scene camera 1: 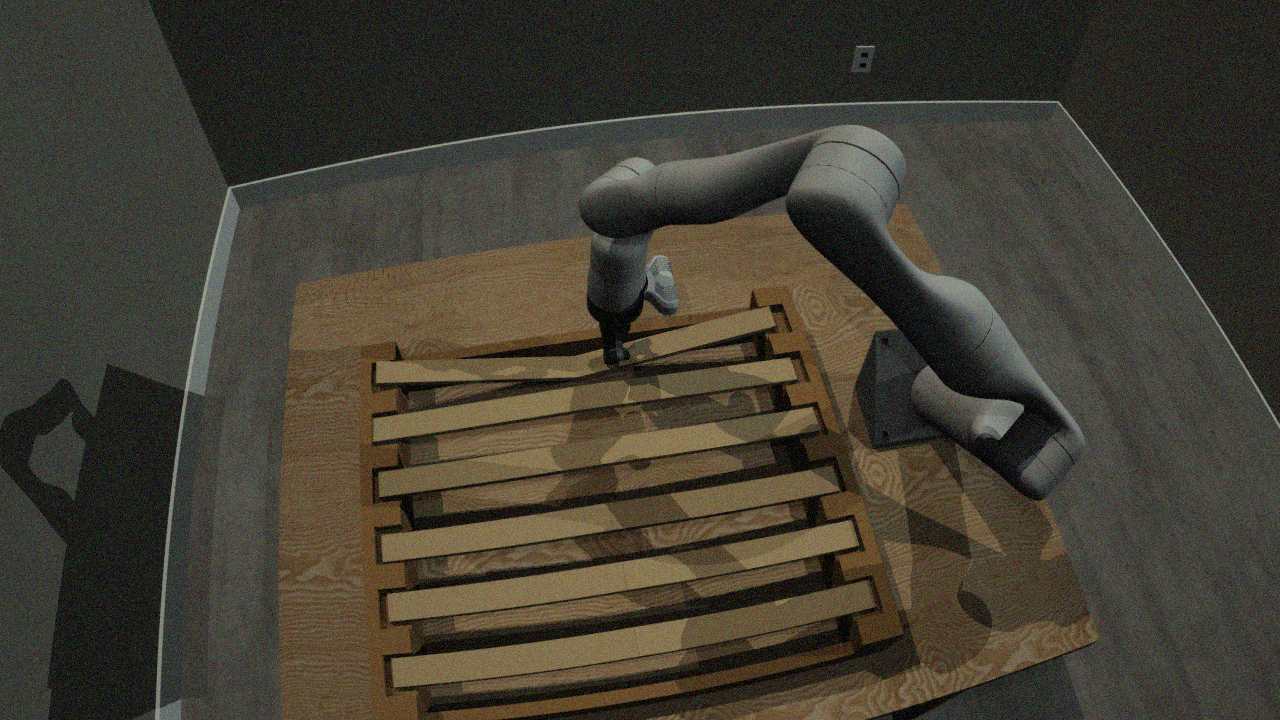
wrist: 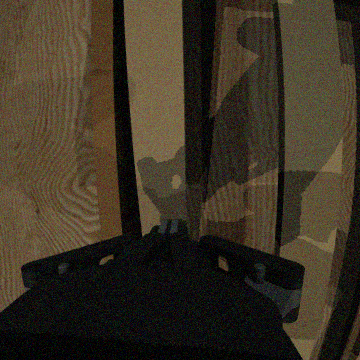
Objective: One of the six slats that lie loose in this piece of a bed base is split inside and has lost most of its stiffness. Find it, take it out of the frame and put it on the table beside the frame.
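Observation:
My gripper [scene camera 1: 615,360] [wrist: 170,230] is shut and empty, pointing down with its fingertips on the middle of the backmost slat. This pale slat [scene camera 1: 483,368] [wrist: 155,75] sags sharply under the fingertips in a V shape, with its two ends up in the notches of the wooden frame [scene camera 1: 384,514] [wrist: 102,100]. The second slat [scene camera 1: 501,407] [wrist: 310,100] lies in front of it, gently arched. The other slats, such as the third [scene camera 1: 501,467] and the frontmost [scene camera 1: 537,654], also lie across the frame in their notches, without such a bend.
The frame lies on the wooden table [scene camera 1: 331,322] [wrist: 40,125], with a strip of table behind it and another to its left. The arm's dark base plate [scene camera 1: 881,394] is at the right, close to the frame's right rail. The arm reaches over the back right of the frame.

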